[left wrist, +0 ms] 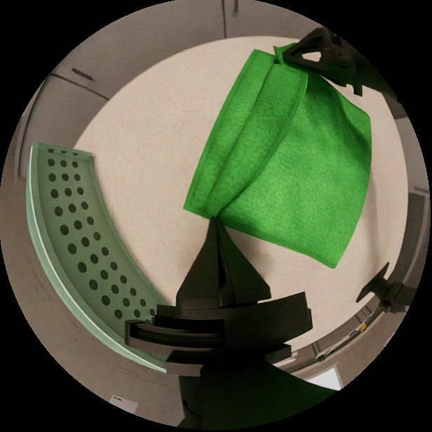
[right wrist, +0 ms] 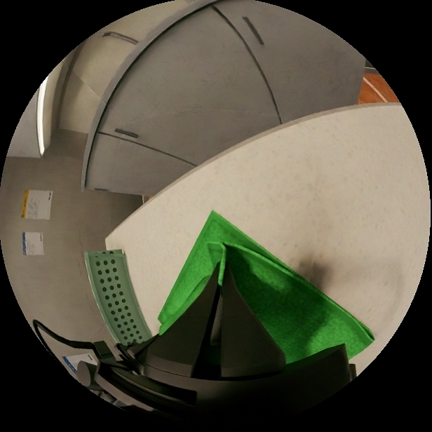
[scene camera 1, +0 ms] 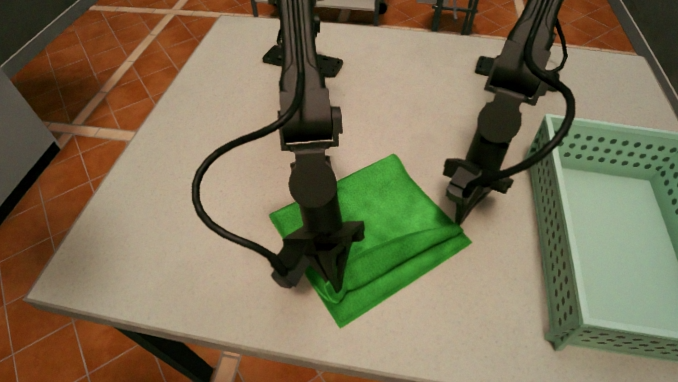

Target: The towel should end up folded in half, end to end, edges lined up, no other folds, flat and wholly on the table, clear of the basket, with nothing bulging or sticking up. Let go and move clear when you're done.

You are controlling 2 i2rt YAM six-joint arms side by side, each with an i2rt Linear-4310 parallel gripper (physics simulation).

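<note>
The green towel (scene camera 1: 385, 200) (left wrist: 310, 180) (right wrist: 295, 300) is doubled over on the table. Its upper layer ends short of the lower layer's front edge, leaving a strip of lower layer showing, and a raised ridge runs along it. My left gripper (scene camera 1: 459, 222) (left wrist: 214, 220) is shut on the upper layer's corner at the towel's right side. My right gripper (scene camera 1: 339, 290) (right wrist: 223, 266) is shut on the upper layer's other corner near the front; a small upright pinch of cloth shows between its fingertips in the right wrist view. The right arm hides part of the towel's left side in the scene view.
The pale green perforated basket (scene camera 1: 550, 240) (left wrist: 100, 240) (right wrist: 115, 290) stands on the table (scene camera 1: 150, 225) to the right of the towel in the scene view, apart from it. The left gripper is between the towel and the basket's side. Grey cabinets show beyond the table.
</note>
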